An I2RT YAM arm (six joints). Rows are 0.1 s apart.
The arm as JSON. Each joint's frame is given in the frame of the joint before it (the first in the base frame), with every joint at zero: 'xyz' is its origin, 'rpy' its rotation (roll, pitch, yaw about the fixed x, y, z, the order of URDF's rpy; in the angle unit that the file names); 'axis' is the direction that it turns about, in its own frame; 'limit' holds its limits. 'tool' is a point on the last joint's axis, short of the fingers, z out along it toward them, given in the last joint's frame.
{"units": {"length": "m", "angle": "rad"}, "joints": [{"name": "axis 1", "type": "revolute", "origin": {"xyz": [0.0, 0.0, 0.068], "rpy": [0.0, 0.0, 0.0]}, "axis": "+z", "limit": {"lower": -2.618, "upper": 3.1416}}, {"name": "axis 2", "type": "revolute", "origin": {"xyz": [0.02, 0.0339, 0.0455], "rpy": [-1.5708, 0.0, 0.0]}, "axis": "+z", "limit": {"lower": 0.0, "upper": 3.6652}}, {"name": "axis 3", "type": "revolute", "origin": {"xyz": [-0.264, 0.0, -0.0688], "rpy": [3.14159, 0.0, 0.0]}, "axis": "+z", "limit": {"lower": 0.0, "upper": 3.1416}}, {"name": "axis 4", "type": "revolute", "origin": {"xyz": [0.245, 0.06, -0.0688], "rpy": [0.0, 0.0, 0.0]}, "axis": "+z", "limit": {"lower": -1.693, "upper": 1.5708}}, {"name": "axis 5", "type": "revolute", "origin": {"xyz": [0.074, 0.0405, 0.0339], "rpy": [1.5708, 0.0, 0.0]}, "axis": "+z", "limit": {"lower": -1.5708, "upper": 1.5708}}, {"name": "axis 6", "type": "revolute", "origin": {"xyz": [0.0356, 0.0, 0.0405], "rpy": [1.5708, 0.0, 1.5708]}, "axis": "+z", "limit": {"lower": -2.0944, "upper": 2.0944}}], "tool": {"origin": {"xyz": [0.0, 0.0, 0.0], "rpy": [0.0, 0.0, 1.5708]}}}
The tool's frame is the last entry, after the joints.
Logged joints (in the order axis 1, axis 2, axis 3, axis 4, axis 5, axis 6), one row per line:
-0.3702 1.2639 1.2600 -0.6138 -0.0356 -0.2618
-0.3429 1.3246 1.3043 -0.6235 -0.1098 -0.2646
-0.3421 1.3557 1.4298 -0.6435 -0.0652 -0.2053
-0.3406 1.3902 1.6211 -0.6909 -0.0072 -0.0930
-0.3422 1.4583 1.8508 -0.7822 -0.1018 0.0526
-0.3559 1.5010 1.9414 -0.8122 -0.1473 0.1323
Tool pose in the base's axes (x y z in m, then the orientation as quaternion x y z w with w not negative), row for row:
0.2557 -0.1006 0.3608 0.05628 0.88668 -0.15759 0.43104
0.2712 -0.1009 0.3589 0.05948 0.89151 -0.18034 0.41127
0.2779 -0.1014 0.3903 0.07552 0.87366 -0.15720 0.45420
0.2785 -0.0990 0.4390 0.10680 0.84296 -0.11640 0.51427
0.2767 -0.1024 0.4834 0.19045 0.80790 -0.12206 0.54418
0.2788 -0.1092 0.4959 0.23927 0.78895 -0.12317 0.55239
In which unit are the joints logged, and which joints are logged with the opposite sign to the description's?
The joints are logged in radians. Opposite sign: axis 5.
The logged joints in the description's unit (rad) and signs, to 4 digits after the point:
-0.3702 1.2639 1.2600 -0.6138 0.0356 -0.2618
-0.3429 1.3246 1.3043 -0.6235 0.1098 -0.2646
-0.3421 1.3557 1.4298 -0.6435 0.0652 -0.2053
-0.3406 1.3902 1.6211 -0.6909 0.0072 -0.0930
-0.3422 1.4583 1.8508 -0.7822 0.1018 0.0526
-0.3559 1.5010 1.9414 -0.8122 0.1473 0.1323

